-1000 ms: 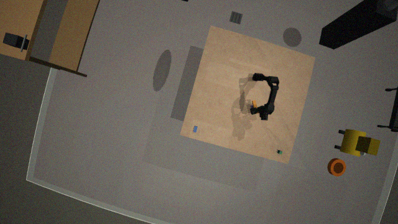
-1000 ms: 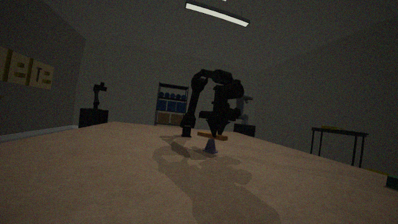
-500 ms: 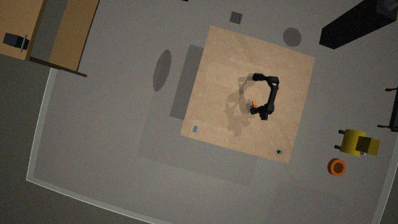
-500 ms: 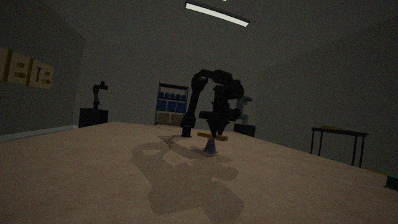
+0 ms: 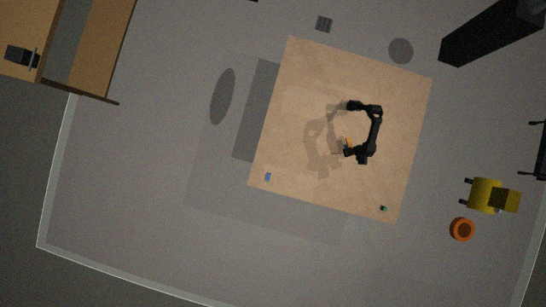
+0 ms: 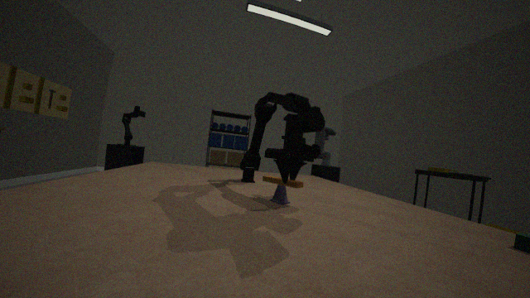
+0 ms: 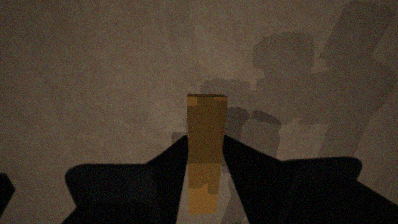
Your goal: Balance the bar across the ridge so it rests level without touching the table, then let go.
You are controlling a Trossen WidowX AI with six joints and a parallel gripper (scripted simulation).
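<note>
Now: gripper tip 2 cm past the bar and 1 cm to the left of it. Also, from my gripper tip: small blue block (57 cm to the right, 38 cm ahead, 6 cm below); ridge (2 cm behind, 1 cm to the right, 1 cm below); small green block (43 cm to the left, 38 cm ahead, 5 cm below).
</note>
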